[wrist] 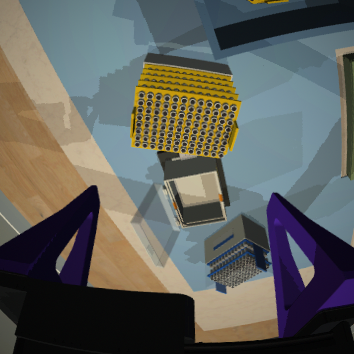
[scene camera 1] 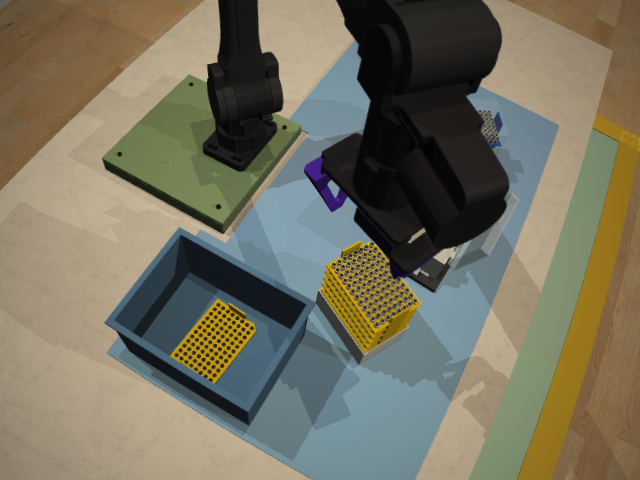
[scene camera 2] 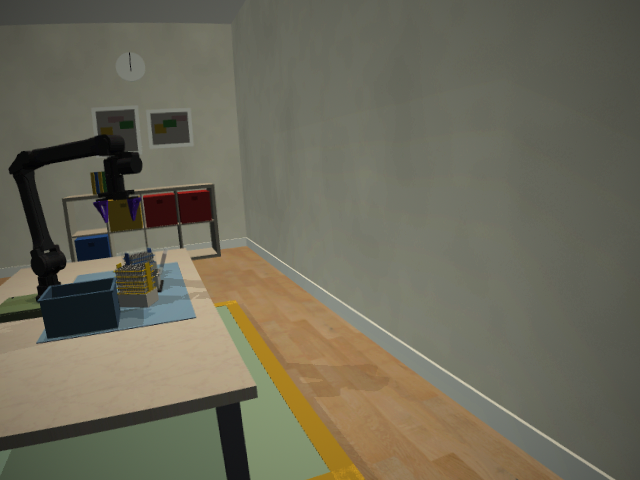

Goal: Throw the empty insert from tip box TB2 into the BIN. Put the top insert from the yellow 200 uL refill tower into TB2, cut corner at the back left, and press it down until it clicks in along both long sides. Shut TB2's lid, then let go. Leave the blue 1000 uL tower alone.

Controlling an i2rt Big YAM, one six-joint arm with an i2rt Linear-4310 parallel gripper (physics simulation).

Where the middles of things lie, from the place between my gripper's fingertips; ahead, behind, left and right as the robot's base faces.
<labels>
The dark blue bin (scene camera 1: 188,275) is 150 mm behind my hand, 90 mm to the right of it and 240 mm below it. Round my hand: clear lid (scene camera 1: 481,246) 130 mm ahead, 230 mm to the left, 200 mm below.
</labels>
